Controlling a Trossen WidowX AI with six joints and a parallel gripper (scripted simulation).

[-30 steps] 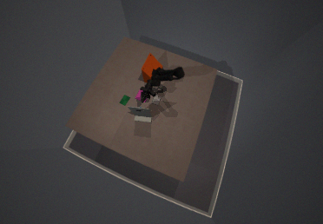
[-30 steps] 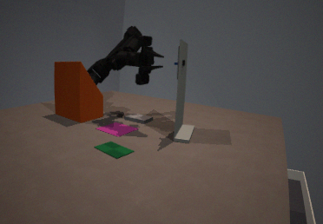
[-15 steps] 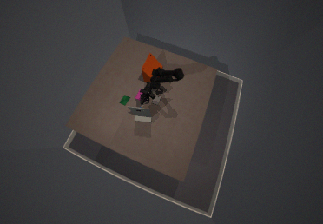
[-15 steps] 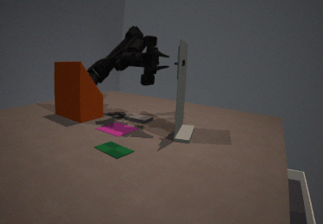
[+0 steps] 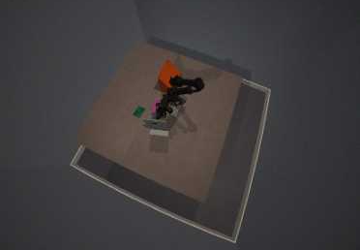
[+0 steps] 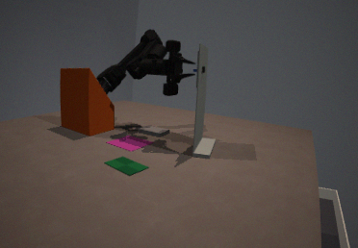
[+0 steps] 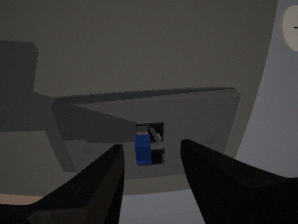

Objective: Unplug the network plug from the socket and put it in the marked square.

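Now: the blue plug 1 cm ahead of my gripper tip. Also, from my gripper tip: green square (26 cm below, 25 cm to the right, 9 cm behind); grey upright panel (10 cm below, 4 cm ahead); flat grey slab (25 cm below, 18 cm behind, 8 cm to the left).
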